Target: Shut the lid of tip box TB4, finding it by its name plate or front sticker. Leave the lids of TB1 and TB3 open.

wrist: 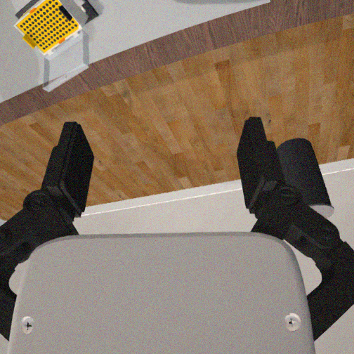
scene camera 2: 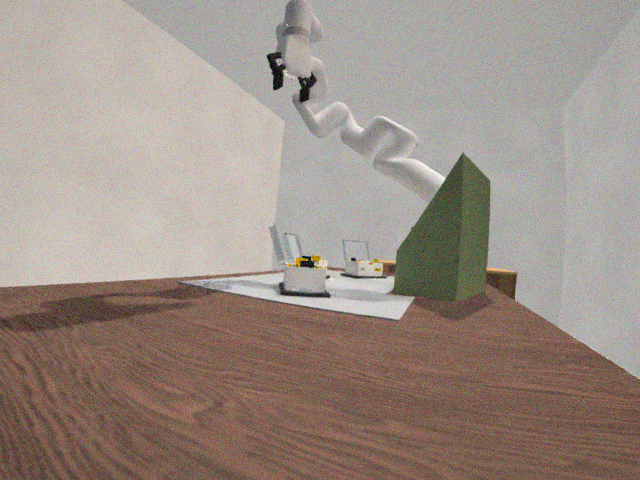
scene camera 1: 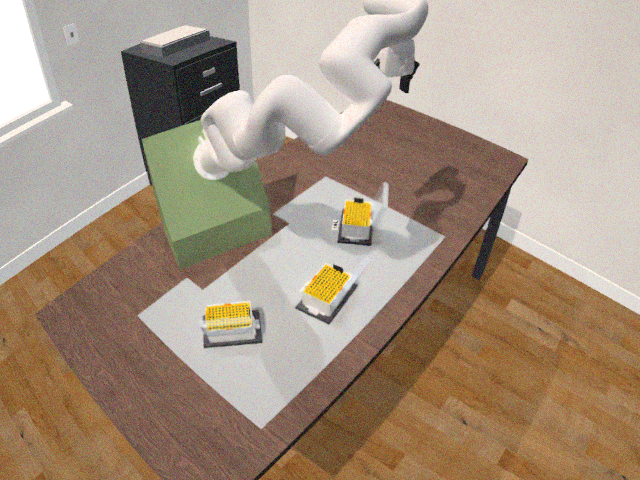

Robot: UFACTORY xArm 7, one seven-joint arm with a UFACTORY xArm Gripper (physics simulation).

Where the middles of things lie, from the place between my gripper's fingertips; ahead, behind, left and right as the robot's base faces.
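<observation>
The yellow rack (scene camera 1: 326,285) is 300 mm to the right of my hand at the moment, 30 mm ahead of it, and it's 430 mm below it.
</observation>
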